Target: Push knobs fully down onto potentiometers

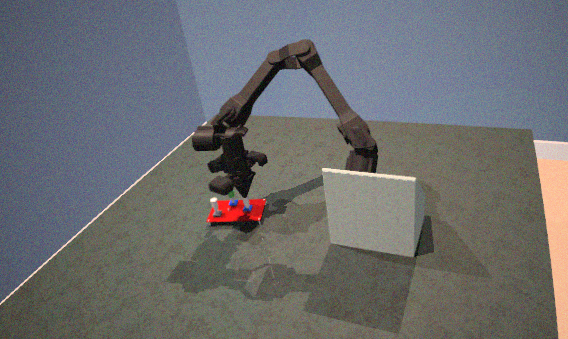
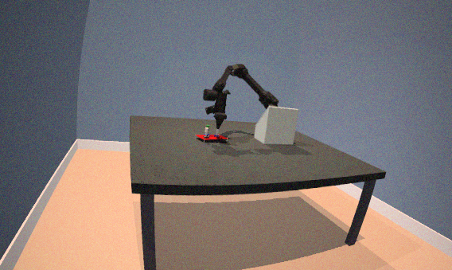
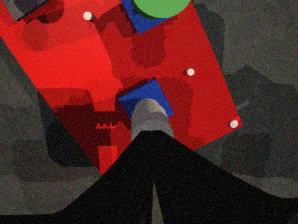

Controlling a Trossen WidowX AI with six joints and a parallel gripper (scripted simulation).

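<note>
Right now the grey knob is 70 mm ahead of my gripper tip, 50 mm to the left of it and 10 mm below it.
</note>
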